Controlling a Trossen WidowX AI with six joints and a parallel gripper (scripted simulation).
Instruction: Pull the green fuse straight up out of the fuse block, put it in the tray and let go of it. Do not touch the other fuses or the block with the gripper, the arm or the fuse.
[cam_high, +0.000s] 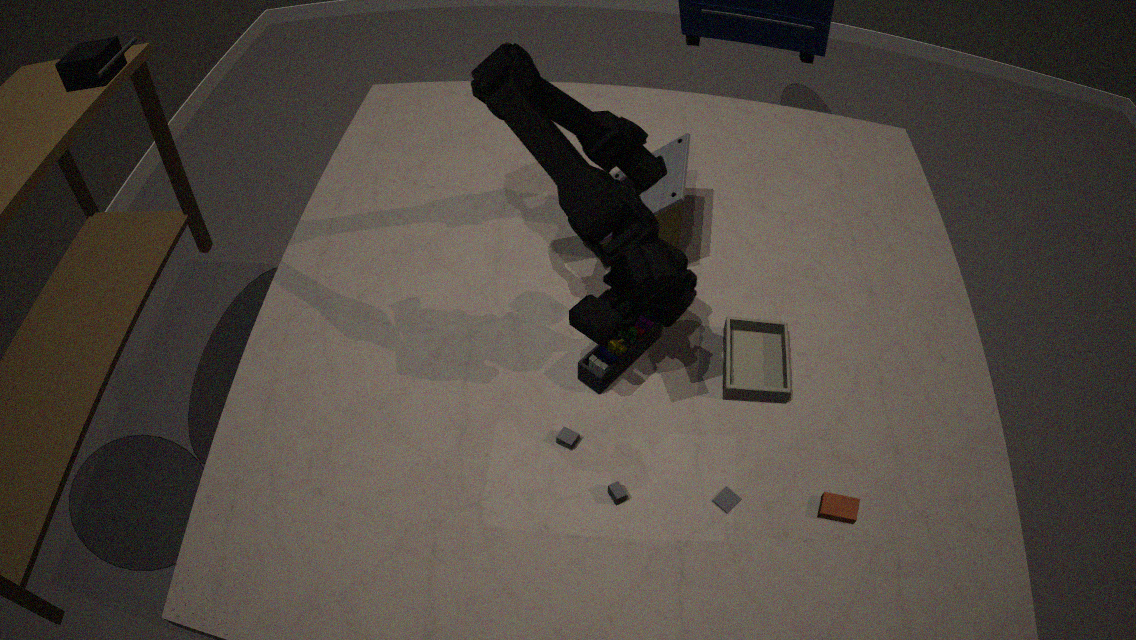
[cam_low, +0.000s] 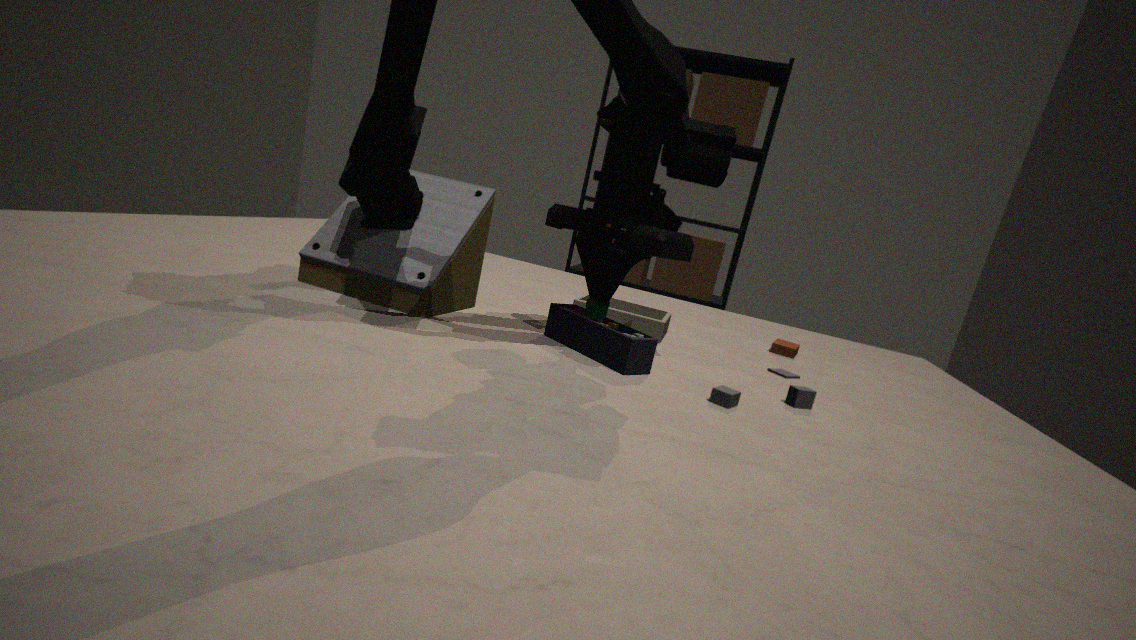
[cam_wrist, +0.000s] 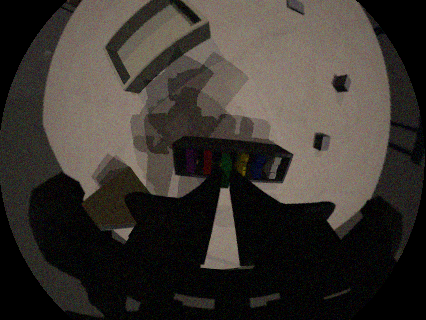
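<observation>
My gripper tip is now 20 cm to the right of the grey tray, 5 cm above it and 3 cm short of it. Also, from my gripper tip: green fuse: 1 cm below.
</observation>
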